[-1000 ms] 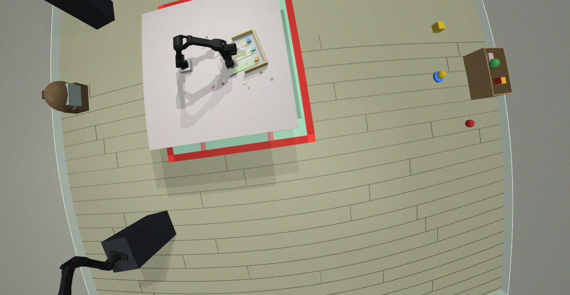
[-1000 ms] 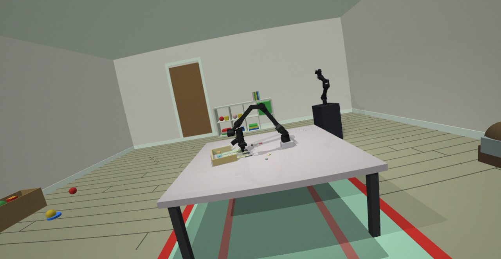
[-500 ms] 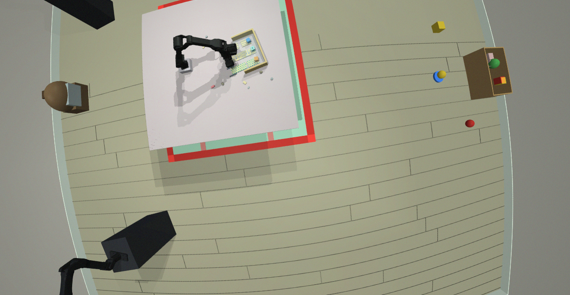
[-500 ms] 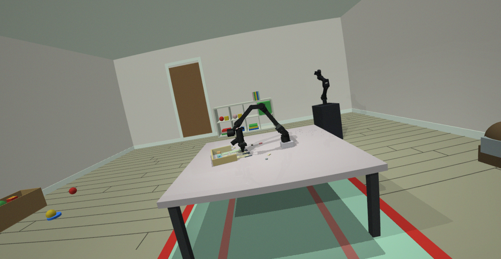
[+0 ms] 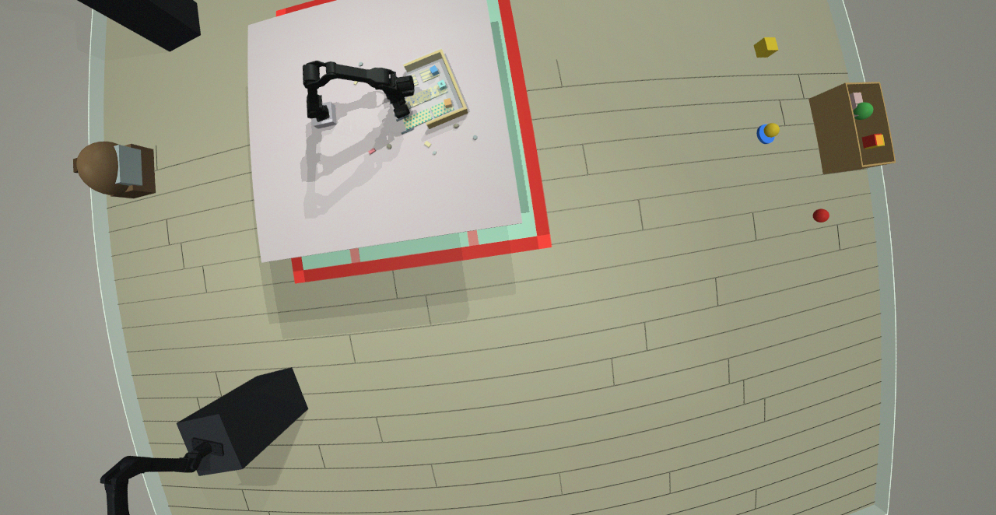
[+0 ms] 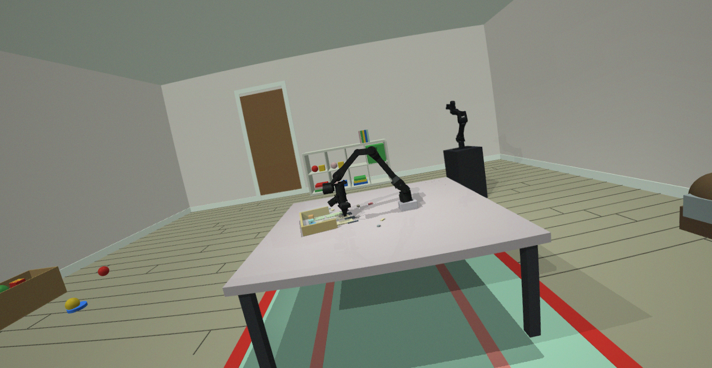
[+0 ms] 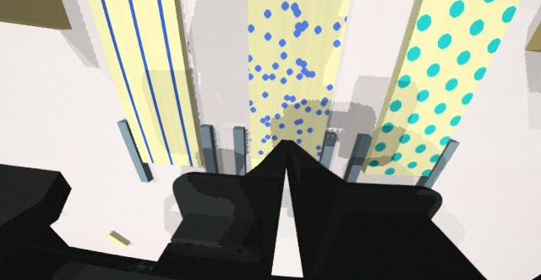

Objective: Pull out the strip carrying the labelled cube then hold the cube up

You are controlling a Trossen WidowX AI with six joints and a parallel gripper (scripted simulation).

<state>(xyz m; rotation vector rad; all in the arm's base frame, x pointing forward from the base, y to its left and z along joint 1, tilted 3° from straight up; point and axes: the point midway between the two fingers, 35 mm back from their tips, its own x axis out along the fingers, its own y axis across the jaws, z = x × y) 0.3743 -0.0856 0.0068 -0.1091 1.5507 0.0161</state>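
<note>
Now: the teal cube 210 mm ahead of my gripper tip, 20 mm to the left of it and 20 mm above it. From my gripper tip the other things lie so: pink piece: 200 mm behind, 160 mm to the right.
</note>
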